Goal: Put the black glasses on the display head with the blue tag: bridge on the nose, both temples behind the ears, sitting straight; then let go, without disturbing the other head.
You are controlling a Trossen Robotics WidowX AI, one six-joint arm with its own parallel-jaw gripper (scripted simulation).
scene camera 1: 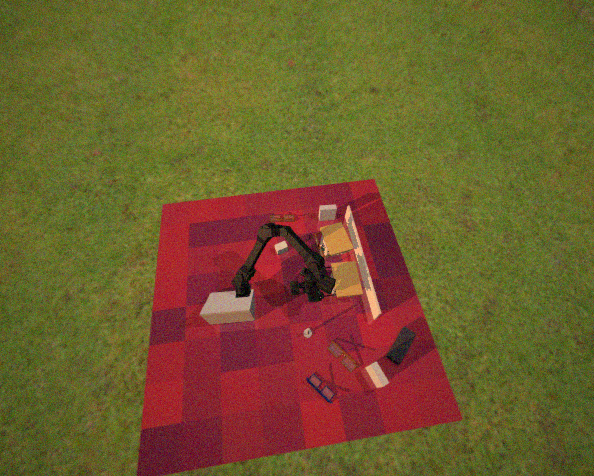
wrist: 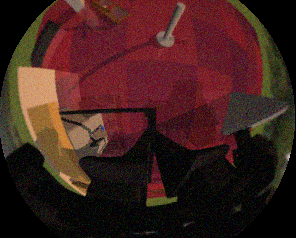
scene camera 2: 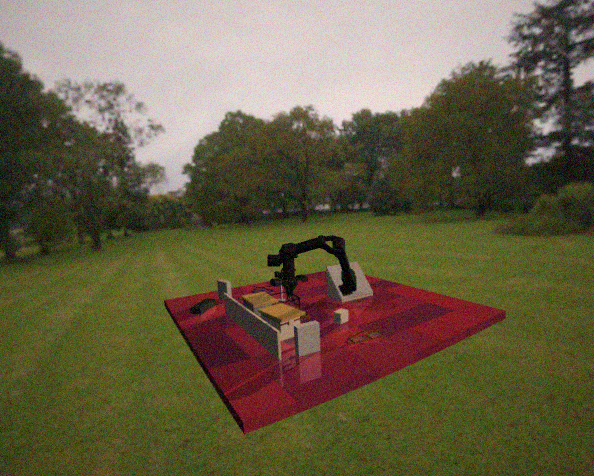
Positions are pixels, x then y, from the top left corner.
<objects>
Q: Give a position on a grey block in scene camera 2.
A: At 306, 335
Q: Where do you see a long pale wall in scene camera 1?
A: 372, 298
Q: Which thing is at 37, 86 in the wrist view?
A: A long pale wall.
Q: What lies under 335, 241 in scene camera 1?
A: A display head.
</objects>
